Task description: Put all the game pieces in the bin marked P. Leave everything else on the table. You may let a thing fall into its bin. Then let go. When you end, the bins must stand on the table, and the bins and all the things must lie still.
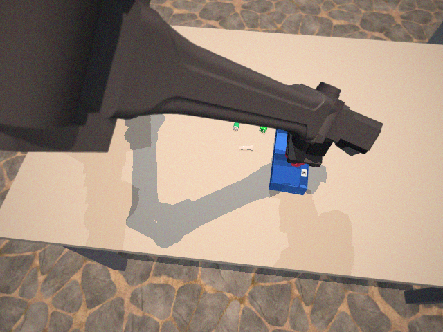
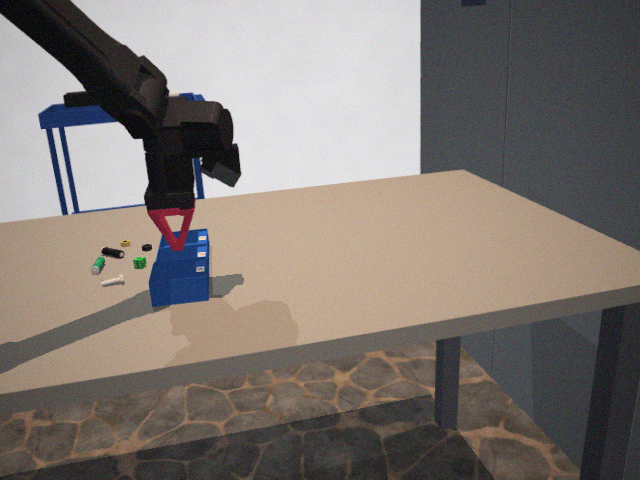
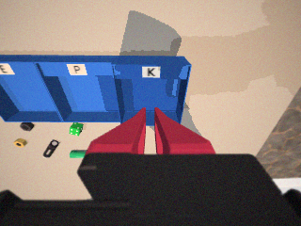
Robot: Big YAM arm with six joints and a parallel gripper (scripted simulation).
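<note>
My hand is 80 mm to the right of the blue bin, 60 mm above it and 10 mm short of it. From my hand the other things lie so: bolt (100 mm behind, 80 mm to the left, 70 mm below); green die (140 mm to the left, 70 mm below, 50 mm behind); green battery (170 mm to the left, 120 mm behind, 70 mm below).
</note>
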